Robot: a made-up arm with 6 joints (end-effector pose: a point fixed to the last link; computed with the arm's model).
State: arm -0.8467 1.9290 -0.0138 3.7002 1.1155 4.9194
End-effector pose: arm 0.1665 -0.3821 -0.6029 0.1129 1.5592 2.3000
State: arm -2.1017 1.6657 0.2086 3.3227 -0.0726 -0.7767
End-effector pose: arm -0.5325 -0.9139 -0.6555 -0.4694 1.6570 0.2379
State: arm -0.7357 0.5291 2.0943 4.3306 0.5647 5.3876
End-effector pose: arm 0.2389 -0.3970 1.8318 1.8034 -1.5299 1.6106
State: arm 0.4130 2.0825 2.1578 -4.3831 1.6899 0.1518
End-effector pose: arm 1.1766 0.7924 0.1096 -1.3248 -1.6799 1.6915
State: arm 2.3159 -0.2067 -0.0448 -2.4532 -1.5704 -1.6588
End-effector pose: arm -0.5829 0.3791 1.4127 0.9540 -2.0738 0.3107
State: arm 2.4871 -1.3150 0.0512 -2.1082 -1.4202 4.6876
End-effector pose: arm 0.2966 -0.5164 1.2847 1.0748 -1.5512 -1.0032
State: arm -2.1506 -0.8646 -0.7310 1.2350 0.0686 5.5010
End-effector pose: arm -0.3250 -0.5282 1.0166 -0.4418 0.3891 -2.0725
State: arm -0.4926 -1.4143 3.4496 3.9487 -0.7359 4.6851
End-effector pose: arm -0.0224 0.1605 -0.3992 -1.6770 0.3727 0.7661
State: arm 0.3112 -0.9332 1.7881 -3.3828 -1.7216 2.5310
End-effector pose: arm -1.0260 -0.3970 0.6613 -0.0797 1.6847 -0.4444
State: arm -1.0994 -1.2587 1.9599 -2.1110 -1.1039 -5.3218
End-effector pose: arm -0.3792 1.1988 0.2480 -2.3060 -0.9019 1.0552
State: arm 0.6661 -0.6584 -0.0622 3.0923 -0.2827 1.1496
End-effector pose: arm 0.3639 0.2813 1.5536 2.1065 0.0971 1.2918
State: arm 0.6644 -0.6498 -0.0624 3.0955 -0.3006 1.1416
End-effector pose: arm 0.3697 0.2849 1.5541 2.1099 0.0919 1.3010
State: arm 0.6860 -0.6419 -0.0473 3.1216 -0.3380 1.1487
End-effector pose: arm 0.3553 0.2886 1.5683 2.0824 0.0656 1.3562
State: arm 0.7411 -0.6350 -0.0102 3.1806 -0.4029 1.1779
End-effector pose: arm 0.3109 0.2901 1.6004 2.0106 0.0057 1.4751
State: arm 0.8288 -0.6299 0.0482 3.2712 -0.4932 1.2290
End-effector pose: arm 0.2356 0.2815 1.6450 1.8991 -0.0978 1.6497
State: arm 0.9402 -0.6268 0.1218 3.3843 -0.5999 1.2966
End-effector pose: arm 0.1397 0.2535 1.6902 1.7647 -0.2492 1.8516
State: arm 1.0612 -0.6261 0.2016 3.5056 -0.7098 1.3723
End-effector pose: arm 0.0415 0.2025 1.7248 1.6300 -0.4425 2.0440
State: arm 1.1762 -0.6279 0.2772 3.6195 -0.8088 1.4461
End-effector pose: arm -0.0403 0.1366 1.7439 1.5153 -0.6541 2.1950
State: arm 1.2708 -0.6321 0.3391 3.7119 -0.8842 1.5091
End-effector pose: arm -0.0959 0.0712 1.7502 1.4325 -0.8479 2.2892
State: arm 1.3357 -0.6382 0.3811 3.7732 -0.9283 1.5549
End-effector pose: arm -0.1263 0.0202 1.7502 1.3850 -0.9889 2.3318
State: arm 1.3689 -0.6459 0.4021 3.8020 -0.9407 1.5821
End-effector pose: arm -0.1388 -0.0110 1.7493 1.3674 -1.0627 2.3382
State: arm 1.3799 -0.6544 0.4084 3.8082 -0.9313 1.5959
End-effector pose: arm -0.1416 -0.0270 1.7493 1.3681 -1.0855 2.3262
